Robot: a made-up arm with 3 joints. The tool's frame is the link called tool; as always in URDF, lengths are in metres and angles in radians.
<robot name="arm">
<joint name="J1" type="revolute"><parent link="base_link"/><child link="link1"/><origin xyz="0 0 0.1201" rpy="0 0 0"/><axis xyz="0 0 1"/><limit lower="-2.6" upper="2.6" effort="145" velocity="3"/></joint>
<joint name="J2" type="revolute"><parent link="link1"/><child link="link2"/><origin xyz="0.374 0.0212 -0.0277" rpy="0 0 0"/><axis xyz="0 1 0"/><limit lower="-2.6" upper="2.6" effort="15" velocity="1.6"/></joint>
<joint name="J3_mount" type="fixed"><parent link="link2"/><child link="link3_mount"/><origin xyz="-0.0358 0.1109 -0.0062" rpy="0 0 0"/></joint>
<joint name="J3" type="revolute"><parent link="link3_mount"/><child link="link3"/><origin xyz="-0.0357 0.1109 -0.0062" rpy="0 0 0"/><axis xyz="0 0 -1"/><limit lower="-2.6" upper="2.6" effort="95" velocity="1.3"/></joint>
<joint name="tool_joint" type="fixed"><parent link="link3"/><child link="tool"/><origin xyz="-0.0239 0.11 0.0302" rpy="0 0 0"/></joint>
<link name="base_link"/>
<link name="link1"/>
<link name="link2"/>
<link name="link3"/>
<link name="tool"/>
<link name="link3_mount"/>
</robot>
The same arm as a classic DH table. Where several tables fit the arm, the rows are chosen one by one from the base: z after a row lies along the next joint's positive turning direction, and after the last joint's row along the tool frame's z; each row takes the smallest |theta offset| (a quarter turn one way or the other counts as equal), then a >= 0, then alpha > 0; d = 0 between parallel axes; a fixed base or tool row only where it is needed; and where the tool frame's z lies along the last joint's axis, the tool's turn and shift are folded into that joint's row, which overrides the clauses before.
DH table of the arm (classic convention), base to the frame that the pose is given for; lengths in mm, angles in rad. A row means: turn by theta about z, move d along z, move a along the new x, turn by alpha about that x. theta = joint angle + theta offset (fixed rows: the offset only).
J1: theta offset 0, d 92.4, a 374, alpha -1.5708
J2: theta offset 0, d 243, a -71.5, alpha -1.5708
J3: theta offset 1.3568, d 0, a -112.6, alpha 3.1416
tool (fixed): theta offset 1.3568, d 17.8, a 0, alpha 0
Joint limits (rad, base to tool): -2.6..2.6 -2.6..2.6 -2.6..2.6

